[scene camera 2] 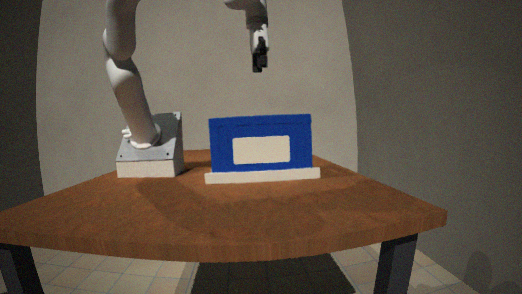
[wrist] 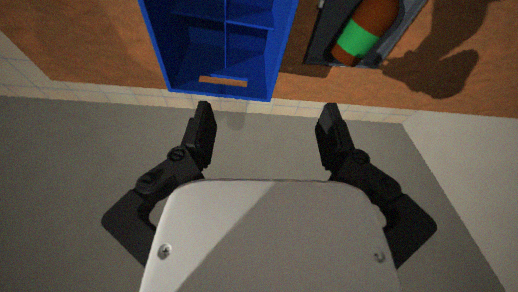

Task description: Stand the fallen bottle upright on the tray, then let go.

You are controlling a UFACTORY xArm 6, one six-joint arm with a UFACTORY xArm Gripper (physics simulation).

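Where they show: gripper, fingertip midpoint: (scene camera 2: 259, 70) (wrist: 266, 115); arm's base, origin of the base link: (scene camera 2: 145, 136).
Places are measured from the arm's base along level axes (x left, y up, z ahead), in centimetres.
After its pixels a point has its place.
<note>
A brown bottle with a green band (wrist: 358, 39) @[y -6.3, x 12.1, z 46.9 cm] lies on its side in the dark grey tray (wrist: 321, 36) @[y -13.2, x 7.3, z 49.7 cm], at the upper right of the wrist view. Its neck end is cut off by the top edge of that view. In the scene view neither bottle nor tray shows, with the blue box standing in front. My gripper (scene camera 2: 259, 70) @[y 19.4, x -7.8, z 41.6 cm] (wrist: 266, 115) @[y 19.4, x -7.8, z 41.6 cm] is open and empty. It hangs high above the blue box's level in the scene view. In the wrist view the tray and bottle lie up and to the right of the fingertips.
A blue box with dividers (scene camera 2: 261, 126) @[y 0.9, x -22.2, z 39.3 cm] (wrist: 270, 75) @[y 1.5, x -5.4, z 50.2 cm] stands beside the tray, with a white strip (scene camera 2: 262, 175) @[y -11.9, x -23.3, z 38.8 cm] along its foot on the wooden table (scene camera 2: 250, 215) @[y -13.7, x -50.3, z 33.0 cm]. The arm's base (scene camera 2: 145, 168) @[y -10.6, x -7.4, z 1.3 cm] stands left of the box in the scene view. The table's edge shows in the wrist view.
</note>
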